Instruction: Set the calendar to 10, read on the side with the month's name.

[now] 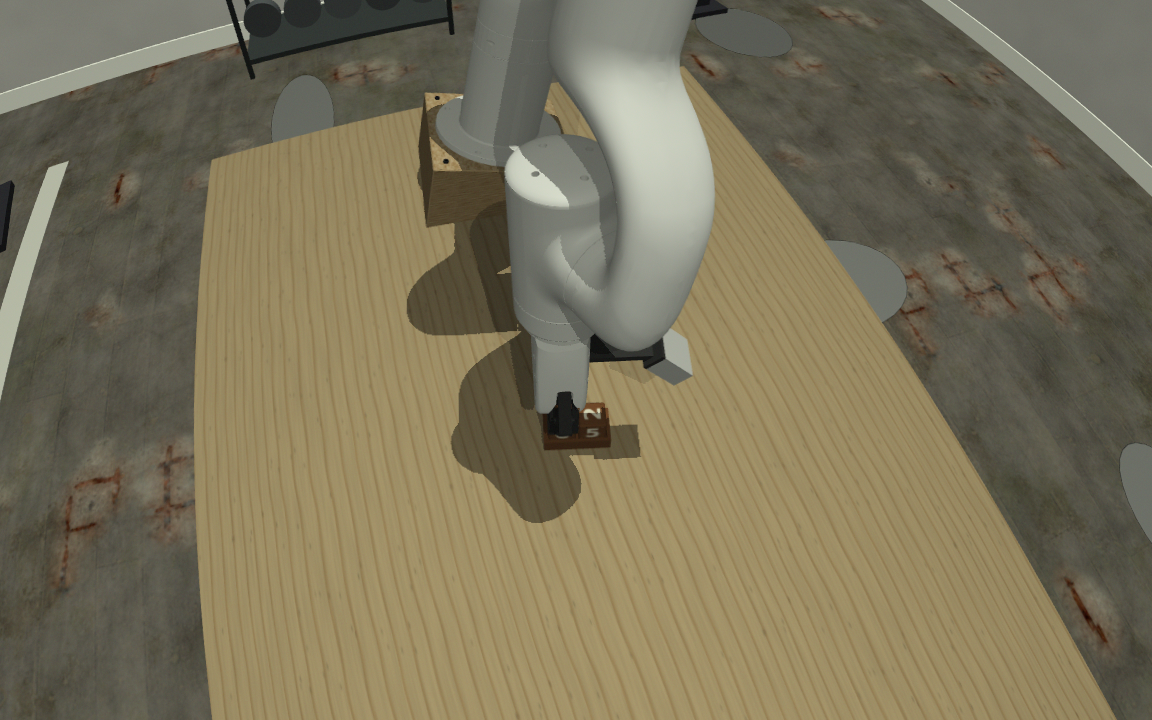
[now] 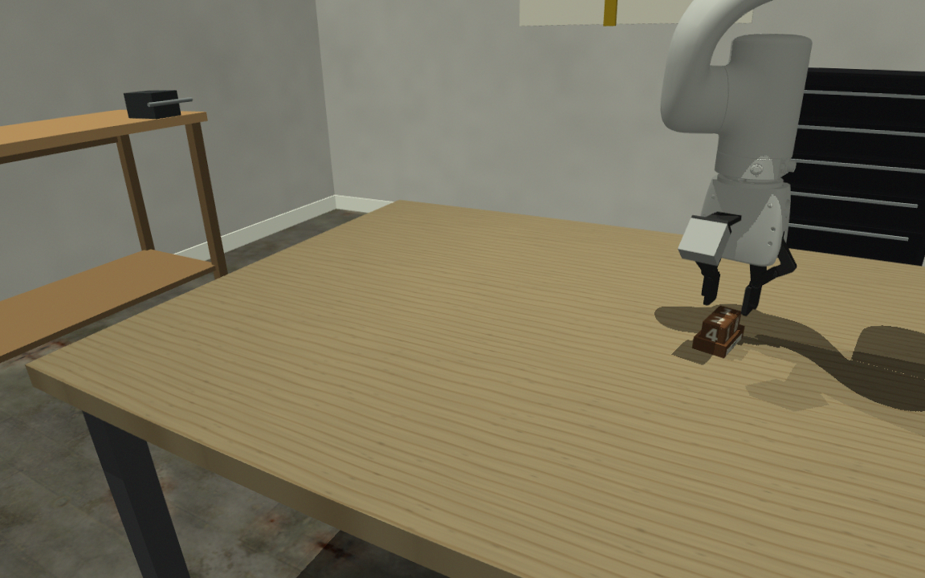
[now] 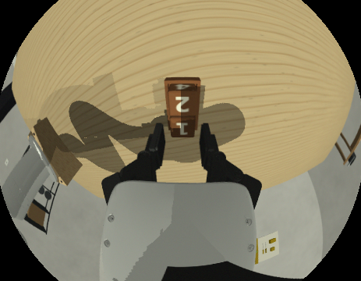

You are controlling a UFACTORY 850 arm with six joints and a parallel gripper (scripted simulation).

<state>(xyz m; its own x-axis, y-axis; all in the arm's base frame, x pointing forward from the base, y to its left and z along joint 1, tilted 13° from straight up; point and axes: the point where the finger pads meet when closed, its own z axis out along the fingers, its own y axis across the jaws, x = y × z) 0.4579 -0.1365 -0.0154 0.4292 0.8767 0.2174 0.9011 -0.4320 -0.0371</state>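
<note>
Right now my hand is 10 mm short of the small brown tray, 20 mm to the right of it and 60 mm above it.
</note>
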